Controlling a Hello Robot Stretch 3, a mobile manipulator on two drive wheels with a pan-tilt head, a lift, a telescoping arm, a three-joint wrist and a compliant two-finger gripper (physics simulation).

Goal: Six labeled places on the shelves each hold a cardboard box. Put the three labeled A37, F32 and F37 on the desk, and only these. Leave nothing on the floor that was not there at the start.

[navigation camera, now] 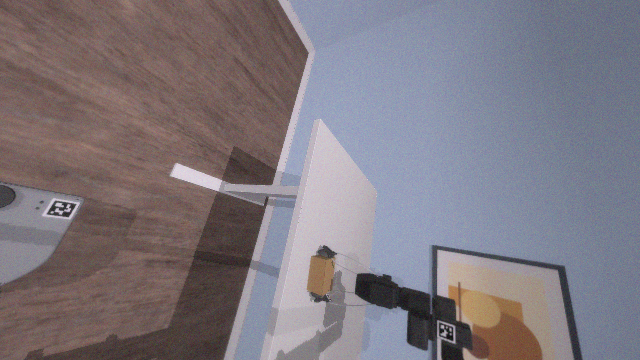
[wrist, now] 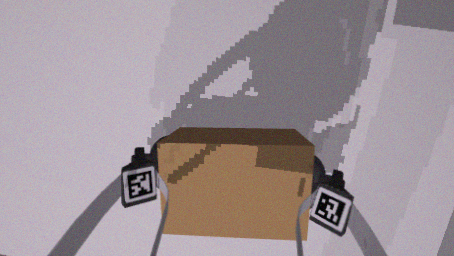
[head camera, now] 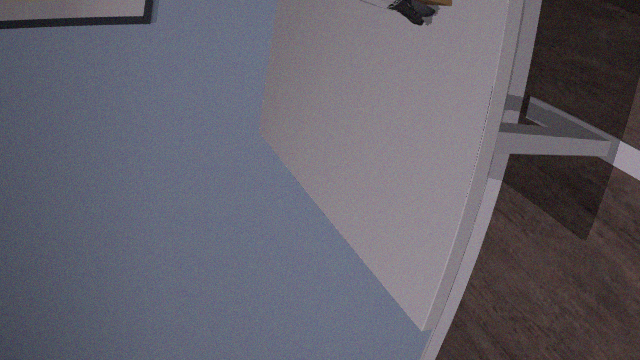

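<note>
A plain brown cardboard box is between the two fingertips of my gripper, which is shut on it. One fingertip and a sliver of the box show at the top edge of the head view. The box is over the white desk, close to its surface; whether its underside touches the desk is hidden. No label shows on the box. The shelves and their labeled places do not show.
The desk stands against the blue wall. A framed picture hangs behind the arm. The desk's white leg frame reaches the wooden floor. Part of my base shows at the left of the navigation view.
</note>
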